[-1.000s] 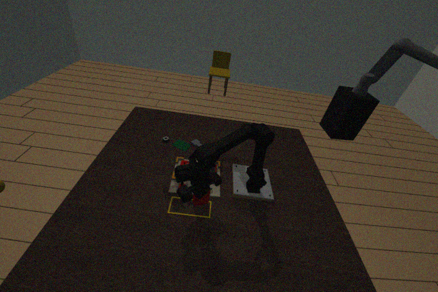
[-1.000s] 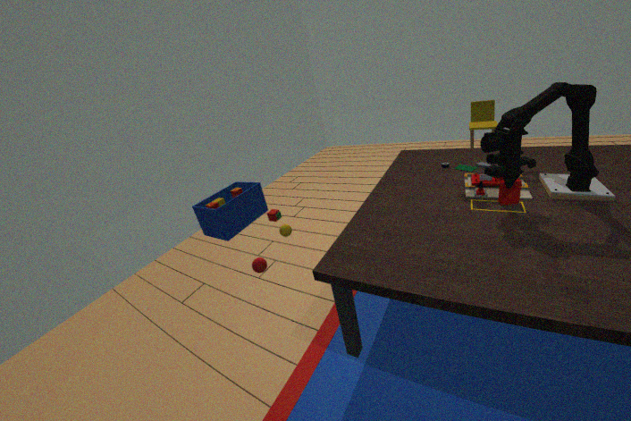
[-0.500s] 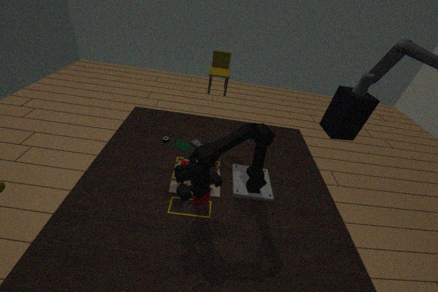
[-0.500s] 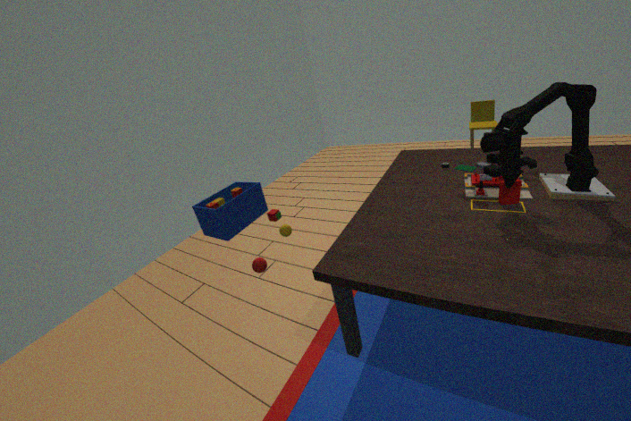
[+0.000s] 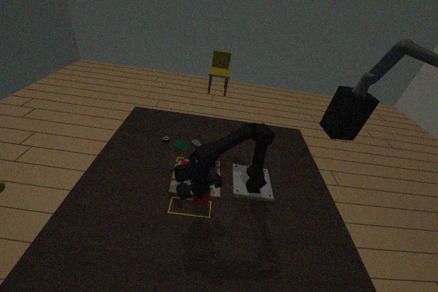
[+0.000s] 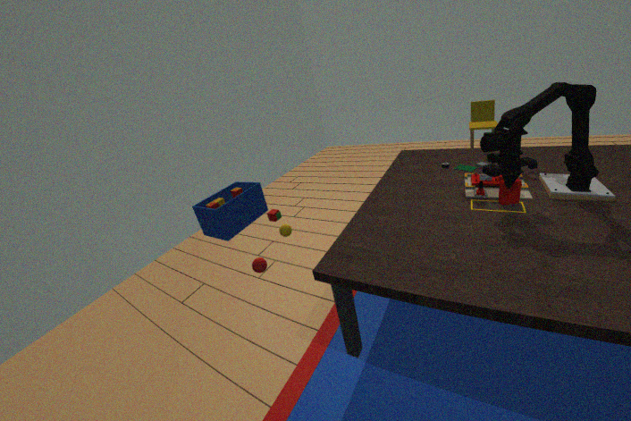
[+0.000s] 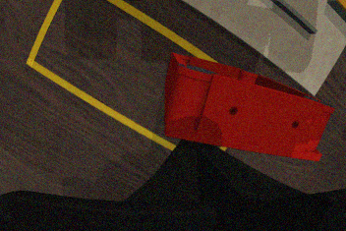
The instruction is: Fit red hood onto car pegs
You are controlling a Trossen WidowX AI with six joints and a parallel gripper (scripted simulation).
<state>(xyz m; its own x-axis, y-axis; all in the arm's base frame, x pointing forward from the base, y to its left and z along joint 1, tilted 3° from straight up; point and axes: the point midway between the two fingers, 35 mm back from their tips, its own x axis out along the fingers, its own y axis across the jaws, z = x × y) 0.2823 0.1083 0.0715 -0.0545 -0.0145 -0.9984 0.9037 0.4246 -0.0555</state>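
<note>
The red hood is 1 cm behind my gripper tip, 2 cm to the right of it and 3 cm below it. Also, from my gripper tip: grey piece: 1 cm ahead, 43 cm to the right, 7 cm below; then green plate: 11 cm ahead, 42 cm to the right, 8 cm below; then grey jig plate: 2 cm ahead, 19 cm to the right, 7 cm below.
</note>
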